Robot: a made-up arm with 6 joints. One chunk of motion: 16 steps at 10 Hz.
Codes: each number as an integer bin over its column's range. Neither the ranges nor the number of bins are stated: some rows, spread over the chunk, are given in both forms.
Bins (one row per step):
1: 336 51 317 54 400 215
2: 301 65 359 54 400 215
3: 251 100 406 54 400 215
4: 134 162 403 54 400 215
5: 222 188 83 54 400 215
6: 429 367 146 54 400 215
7: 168 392 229 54 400 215
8: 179 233 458 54 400 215
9: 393 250 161 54 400 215
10: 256 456 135 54 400 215
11: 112 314 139 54 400 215
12: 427 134 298 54 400 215
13: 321 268 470 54 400 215
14: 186 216 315 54 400 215
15: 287 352 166 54 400 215
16: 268 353 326 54 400 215
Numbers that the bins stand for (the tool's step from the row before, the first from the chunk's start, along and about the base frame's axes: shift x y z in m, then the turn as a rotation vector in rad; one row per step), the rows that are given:
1: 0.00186 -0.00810 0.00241 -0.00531 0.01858 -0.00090
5: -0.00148 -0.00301 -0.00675 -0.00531 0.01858 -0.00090
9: 0.00354 -0.00070 -0.00370 -0.00531 0.01858 -0.00090
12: 0.00453 -0.00502 0.00166 -0.00531 0.01858 -0.00090
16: -0.00013 0.00313 0.00276 -0.00531 0.01858 -0.00090
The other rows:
2: 0.00084 -0.00758 0.00405 -0.00531 0.01858 -0.00090
3: -0.00063 -0.00628 0.00589 -0.00531 0.01858 -0.00090
4: -0.00407 -0.00398 0.00577 -0.00531 0.01858 -0.00090
6: 0.00459 0.00365 -0.00429 -0.00531 0.01858 -0.00090
7: -0.00307 0.00458 -0.00104 -0.00531 0.01858 -0.00090
8: -0.00275 -0.00134 0.00793 -0.00531 0.01858 -0.00090
10: -0.00049 0.00695 -0.00472 -0.00531 0.01858 -0.00090
11: -0.00471 0.00168 -0.00456 -0.00531 0.01858 -0.00090
13: 0.00142 -0.00004 0.00840 -0.00531 0.01858 -0.00090
14: -0.00254 -0.00197 0.00233 -0.00531 0.01858 -0.00090
15: 0.00042 0.00309 -0.00350 -0.00531 0.01858 -0.00090

